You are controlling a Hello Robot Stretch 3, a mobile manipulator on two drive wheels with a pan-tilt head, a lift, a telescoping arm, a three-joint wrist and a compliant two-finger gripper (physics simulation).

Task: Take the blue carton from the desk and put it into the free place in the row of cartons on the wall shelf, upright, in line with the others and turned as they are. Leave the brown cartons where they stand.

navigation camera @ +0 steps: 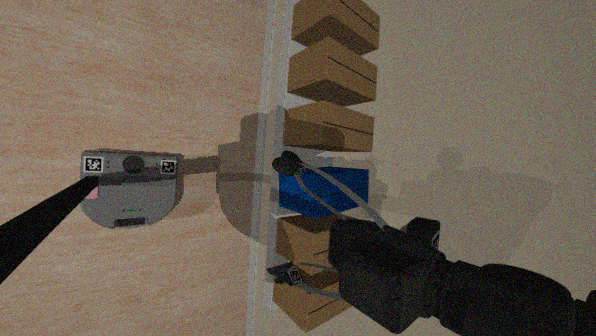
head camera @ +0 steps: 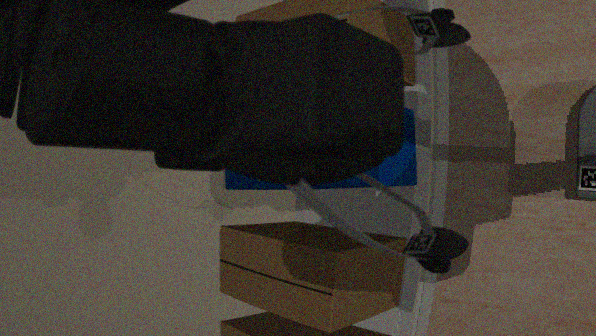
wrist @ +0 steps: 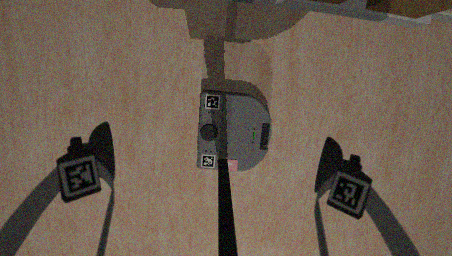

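Pixels of known places: gripper, fingertip midpoint: (navigation camera: 276, 214) (head camera: 458, 138) (wrist: 217, 150); robot's base, link origin: (navigation camera: 133, 163) (wrist: 211, 125).
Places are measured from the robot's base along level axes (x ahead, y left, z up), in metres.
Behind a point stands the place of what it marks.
The blue carton (head camera: 395, 165) {z 0.717, x -0.003, y -0.396 m} (navigation camera: 350, 180) {z 0.829, x 0.013, y -0.543 m} stands in the row on the wall shelf (head camera: 425, 310) {z 0.041, x 0.450, y -0.646 m} (navigation camera: 270, 75) {z 0.096, x 0.578, y -0.657 m}, between brown cartons (head camera: 260, 290) (navigation camera: 310, 65), seemingly upright and turned about as they are. Its gap to one brown neighbour looks wider than to the other. The gripper's dark body hides much of it in the head view. My gripper (head camera: 445, 138) {z 0.970, x -0.024, y -0.179 m} (navigation camera: 285, 218) {z 0.970, x -0.024, y -0.179 m} (wrist: 217, 150) {z 0.970, x -0.024, y -0.179 m} is open and empty, its fingers spread wide. In the head and navigation views it overlaps the row; in the wrist view bare floor shows between the fingertips. The blue carton does not show in the wrist view.
Several brown cartons stand along the shelf on both sides of the blue one. The robot's base (head camera: 587, 135) {z 0.160, x -0.107, y -0.141 m} (navigation camera: 155, 195) {z 0.160, x -0.127, y -0.085 m} (wrist: 245, 115) {z 0.160, x -0.145, y -0.085 m} stands on the floor in front of the shelf. The shelf's front edge shows at the top right of the wrist view. The wall lies behind the row.
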